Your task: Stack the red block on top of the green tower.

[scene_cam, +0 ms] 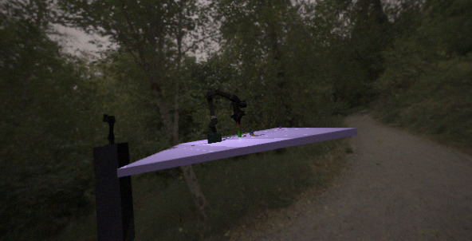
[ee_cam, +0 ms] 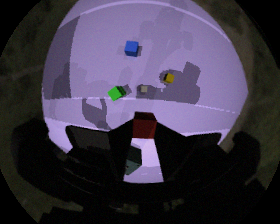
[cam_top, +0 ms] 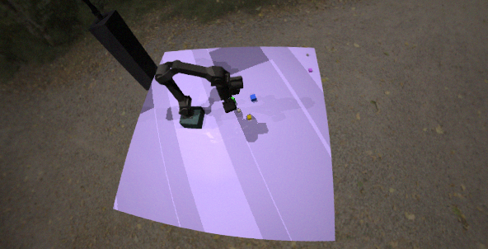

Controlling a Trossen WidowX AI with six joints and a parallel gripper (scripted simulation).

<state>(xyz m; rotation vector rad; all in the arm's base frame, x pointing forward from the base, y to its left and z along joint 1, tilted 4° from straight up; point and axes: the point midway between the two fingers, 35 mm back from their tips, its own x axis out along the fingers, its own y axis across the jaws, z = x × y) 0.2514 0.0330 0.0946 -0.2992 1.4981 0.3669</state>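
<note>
Right now my gripper tip is 120 mm above the small white block, 50 mm short of it and 20 mm to the right of it. The rest, counted from my gripper tip: yellow block (110 mm below, 110 mm ahead, 30 mm to the right); then blue block (130 mm ahead, 110 mm below, 100 mm to the left); then red block (10 mm above).
</note>
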